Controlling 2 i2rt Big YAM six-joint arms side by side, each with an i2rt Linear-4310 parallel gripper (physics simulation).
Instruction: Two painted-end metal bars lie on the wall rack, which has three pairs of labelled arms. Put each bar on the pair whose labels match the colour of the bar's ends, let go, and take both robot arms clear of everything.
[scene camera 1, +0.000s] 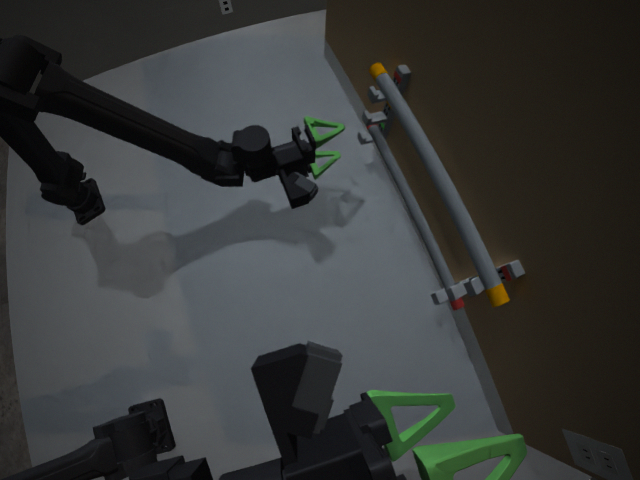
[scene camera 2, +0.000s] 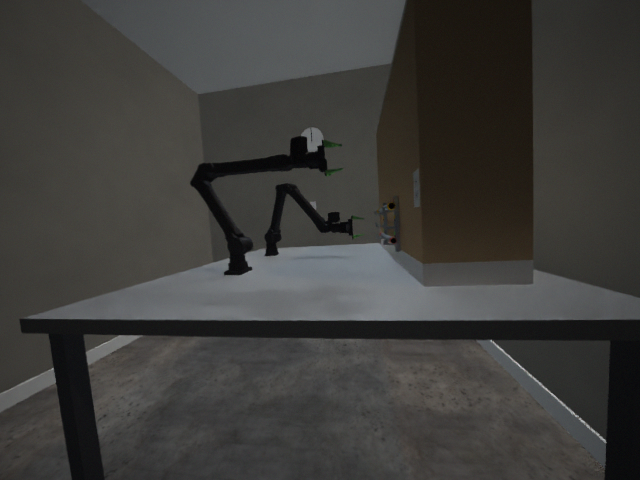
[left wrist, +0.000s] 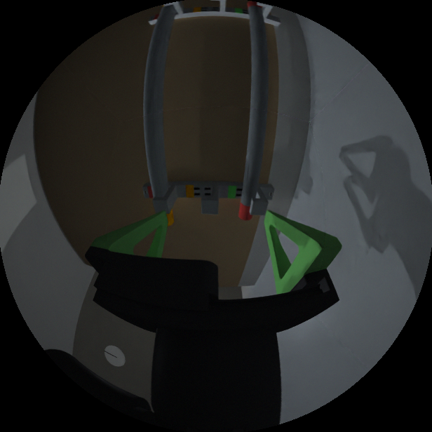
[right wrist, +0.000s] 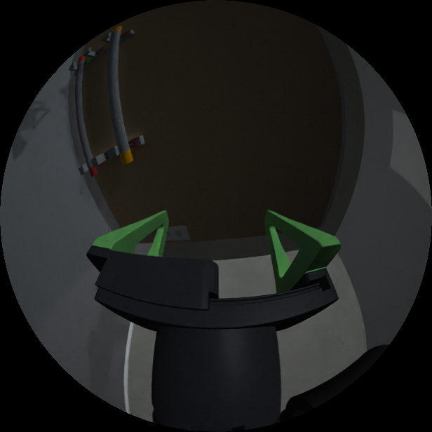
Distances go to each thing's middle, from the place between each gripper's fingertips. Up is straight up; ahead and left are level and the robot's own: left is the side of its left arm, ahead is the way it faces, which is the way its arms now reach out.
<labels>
I see my right gripper 23 cm short of the orange-ended bar (scene camera 1: 494, 288), 27 cm to the right of it and 22 cm above it.
My left gripper is now 17 cm to the left of the orange-ended bar, 9 cm below it and 9 cm short of it.
</labels>
